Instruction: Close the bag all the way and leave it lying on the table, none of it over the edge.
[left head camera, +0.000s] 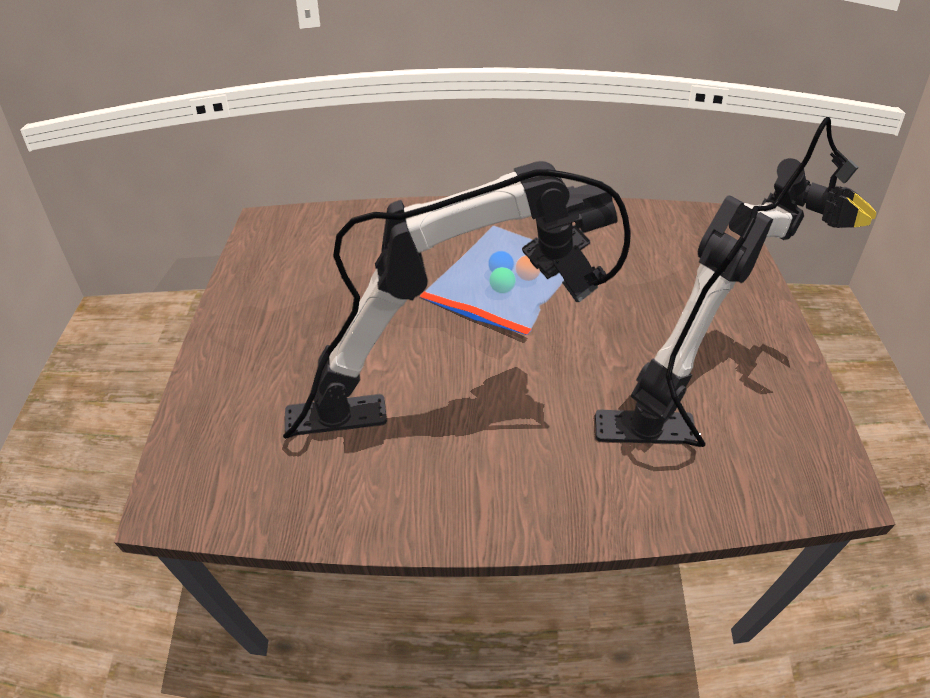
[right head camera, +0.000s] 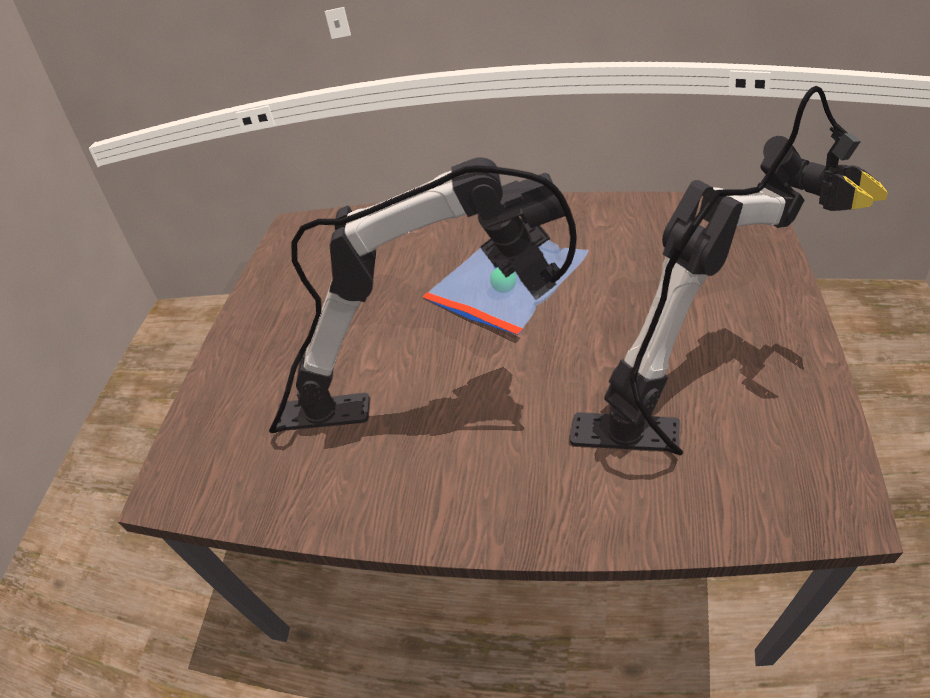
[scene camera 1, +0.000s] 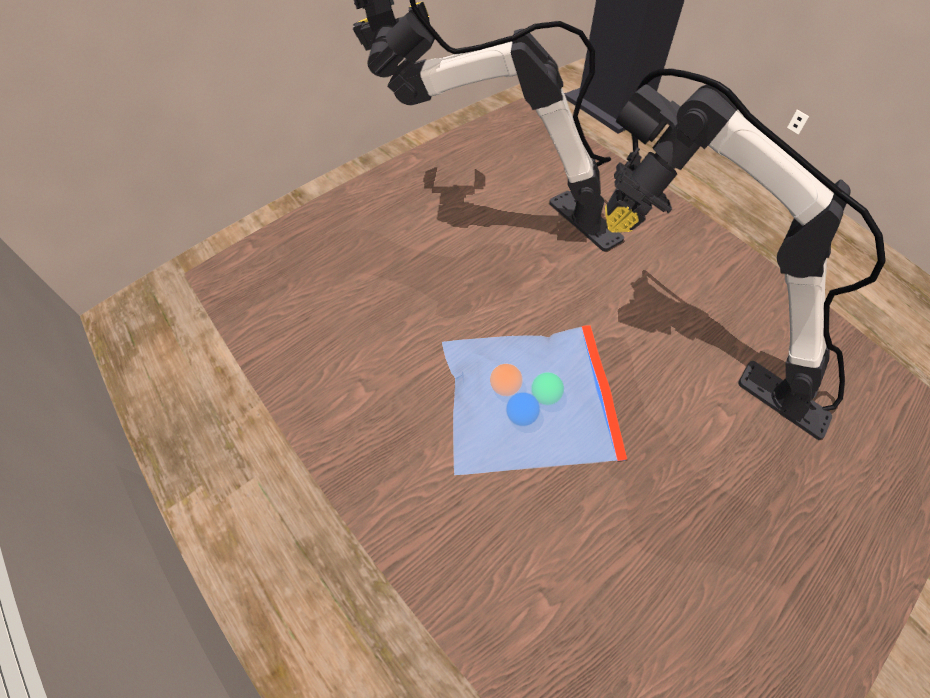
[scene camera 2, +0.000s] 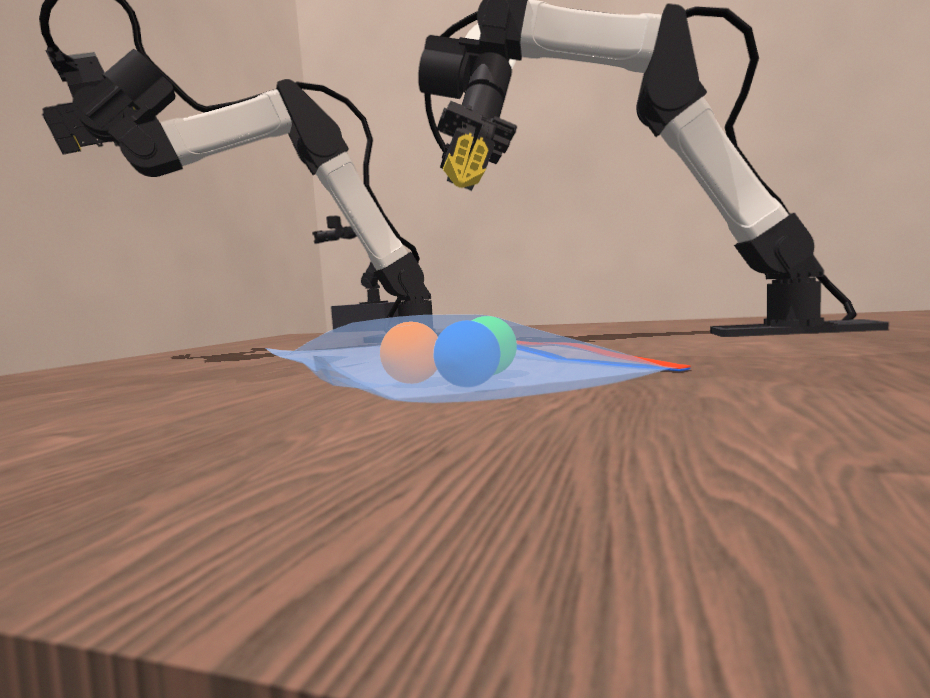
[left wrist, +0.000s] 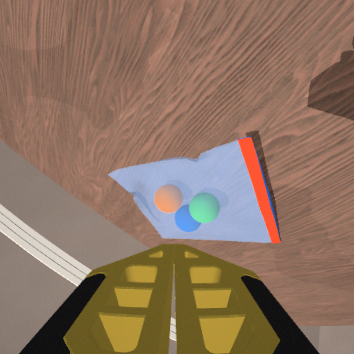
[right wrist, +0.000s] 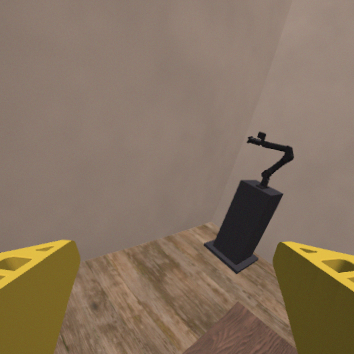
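A translucent blue bag (left head camera: 461, 284) (right head camera: 464, 283) (scene camera 1: 480, 443) (left wrist: 225, 175) lies flat on the table (left head camera: 450, 510), all inside its edges. An orange ball (scene camera 1: 505, 379), a green ball (scene camera 1: 547, 387) and a blue ball (scene camera 1: 522, 408) are in it. A red strip (left head camera: 474, 309) (scene camera 1: 606, 394) (left wrist: 260, 190) runs along its mouth; in scene camera 2 the red and blue strips meet at the near corner but stand apart farther along. My left gripper (scene camera 1: 622, 220) (scene camera 2: 464, 182) (left wrist: 173, 252) is shut, empty, above the table, apart from the bag. My right gripper (right head camera: 871, 193) (right wrist: 176, 252) is open and empty, far from the bag.
The right arm's base (left head camera: 646, 426) and the left arm's base (left head camera: 335, 414) stand on the table. A dark pedestal (right wrist: 250, 225) with a small black arm (right wrist: 276, 146) stands on the floor beyond the table. The wall carries a white rail (left head camera: 450, 84).
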